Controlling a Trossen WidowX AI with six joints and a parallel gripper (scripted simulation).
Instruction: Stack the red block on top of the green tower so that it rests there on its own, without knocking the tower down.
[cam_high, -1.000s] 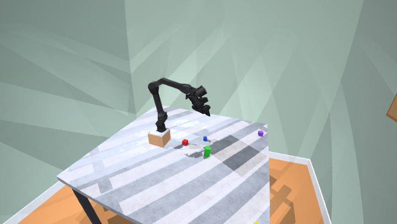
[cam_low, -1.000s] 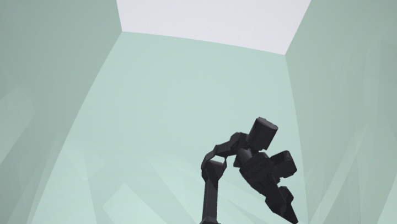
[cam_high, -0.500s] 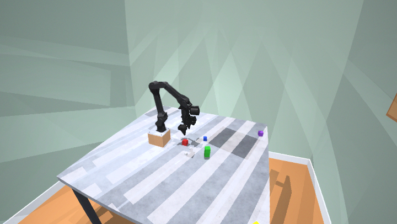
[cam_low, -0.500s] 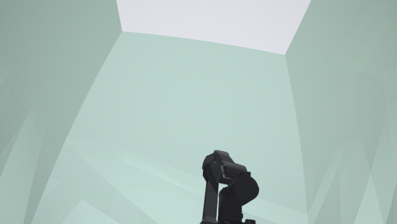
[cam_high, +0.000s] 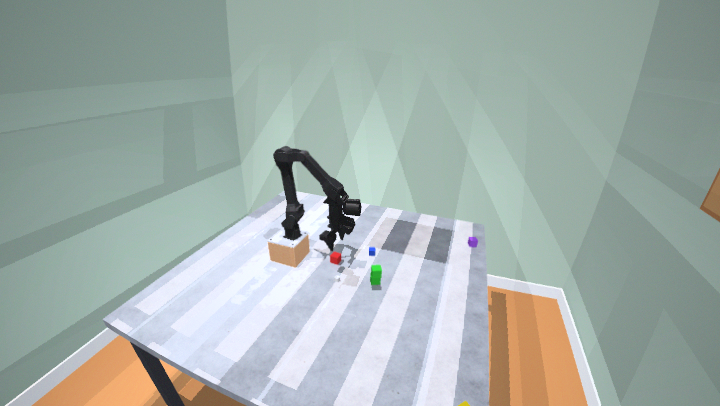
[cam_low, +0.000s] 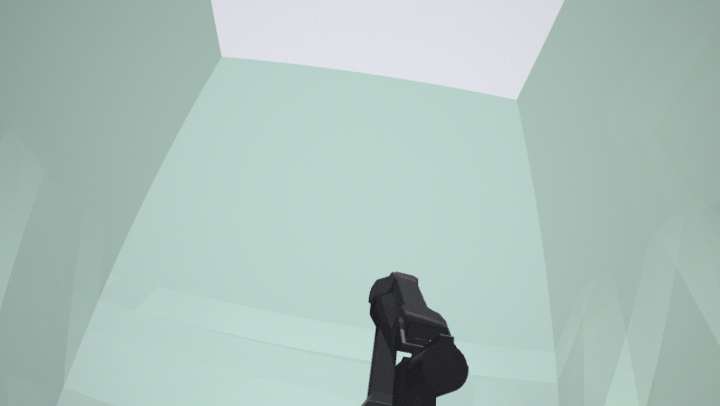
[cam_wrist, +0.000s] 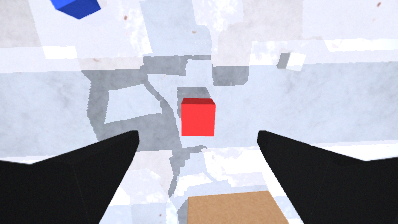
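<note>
Now: gripper tip 10 mm past the red block and 70 mm above it. From my gripper tip the other things lie so: purple block 510 mm ahead, 460 mm to the left, 70 mm below; then blue block 110 mm ahead, 130 mm to the left, 70 mm below.
</note>
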